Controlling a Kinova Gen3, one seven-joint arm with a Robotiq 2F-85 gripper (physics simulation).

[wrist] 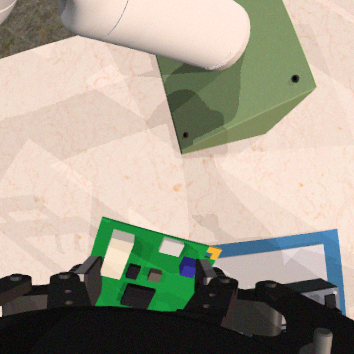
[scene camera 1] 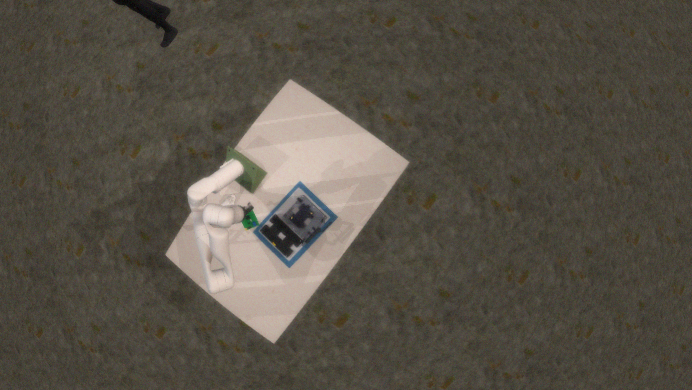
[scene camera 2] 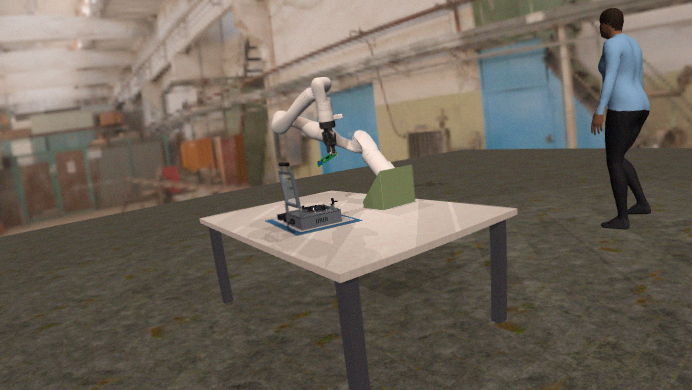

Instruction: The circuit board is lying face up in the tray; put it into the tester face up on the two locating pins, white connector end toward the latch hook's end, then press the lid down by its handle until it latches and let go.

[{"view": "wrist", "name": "my gripper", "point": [148,274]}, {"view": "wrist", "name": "green circuit board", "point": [143,268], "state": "held by my gripper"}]
